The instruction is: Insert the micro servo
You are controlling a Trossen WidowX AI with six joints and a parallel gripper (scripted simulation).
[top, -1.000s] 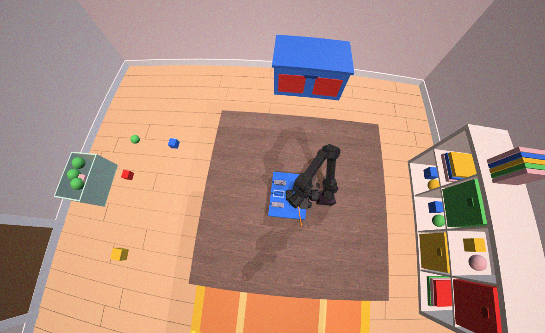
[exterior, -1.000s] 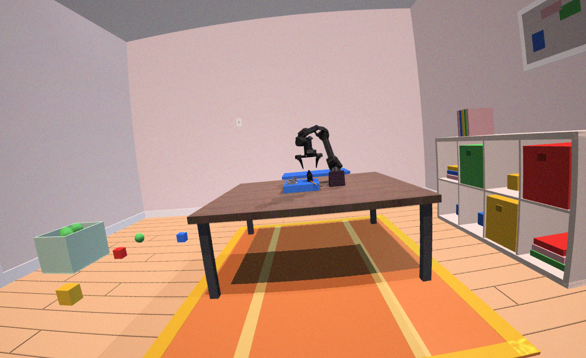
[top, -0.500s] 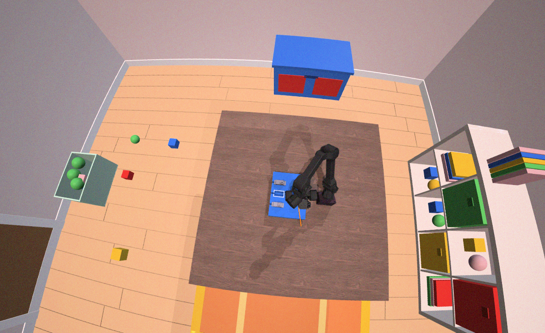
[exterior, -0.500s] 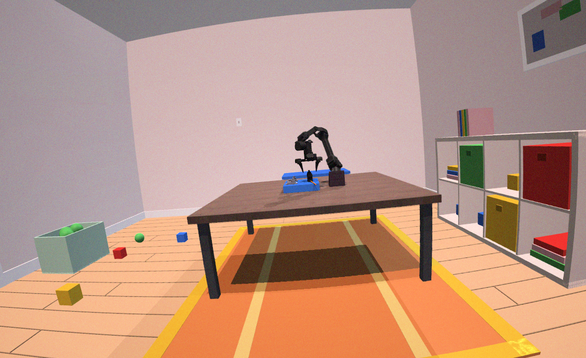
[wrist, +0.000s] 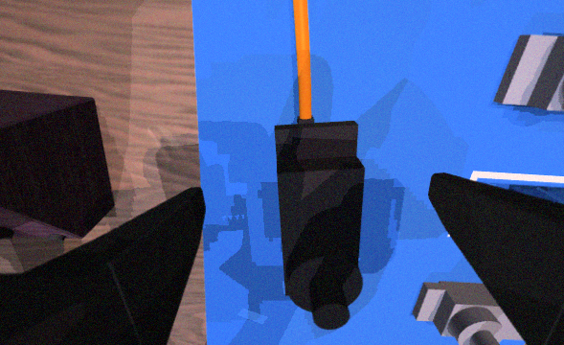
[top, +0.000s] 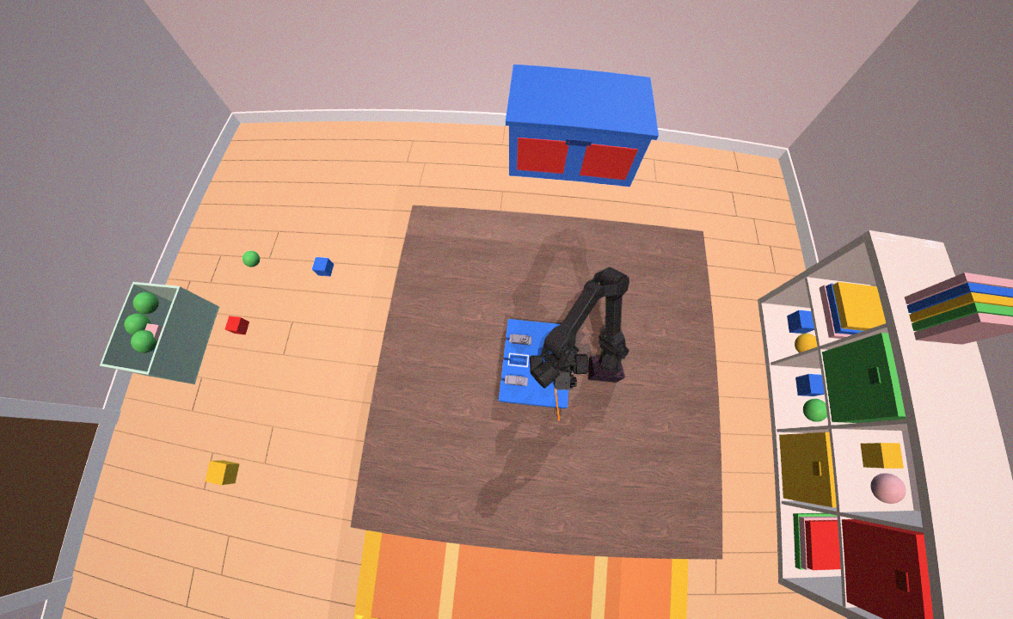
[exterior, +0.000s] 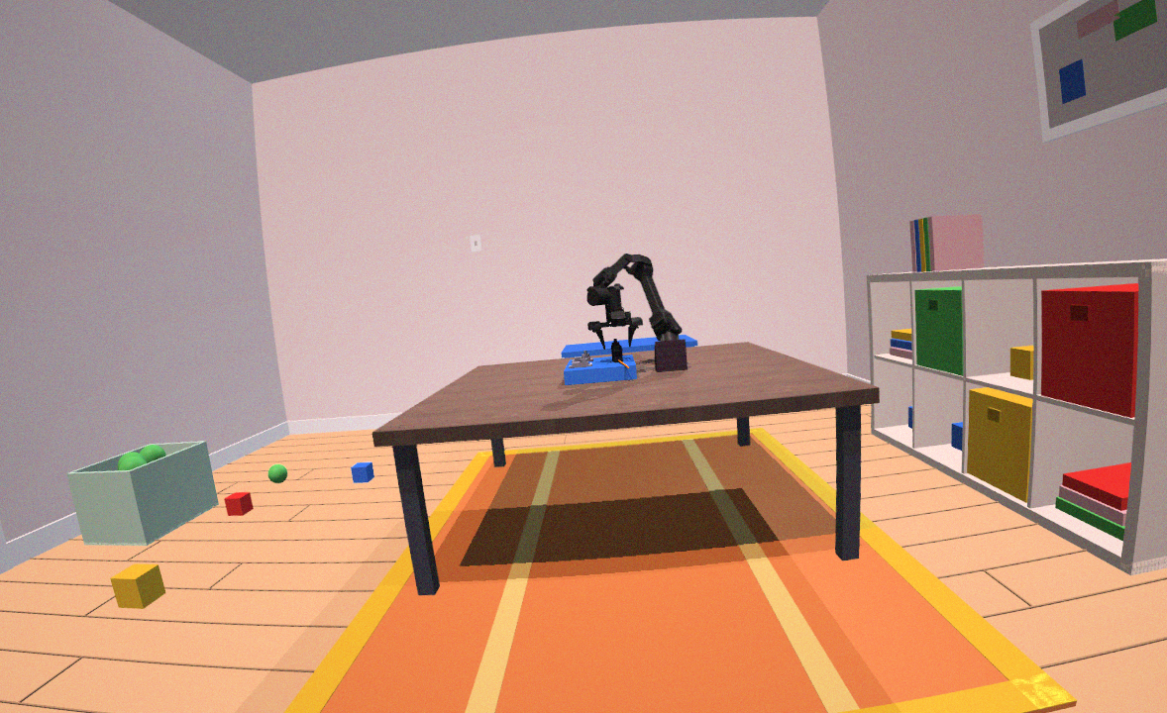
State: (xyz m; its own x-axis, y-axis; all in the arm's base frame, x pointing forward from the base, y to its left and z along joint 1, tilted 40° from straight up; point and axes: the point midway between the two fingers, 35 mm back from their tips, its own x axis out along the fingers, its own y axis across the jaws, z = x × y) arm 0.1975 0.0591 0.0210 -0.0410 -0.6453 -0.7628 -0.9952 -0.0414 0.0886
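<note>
The blue deck is 7 cm below my gripper tip, 3 cm to the right of it and 2 cm ahead of it.
</note>
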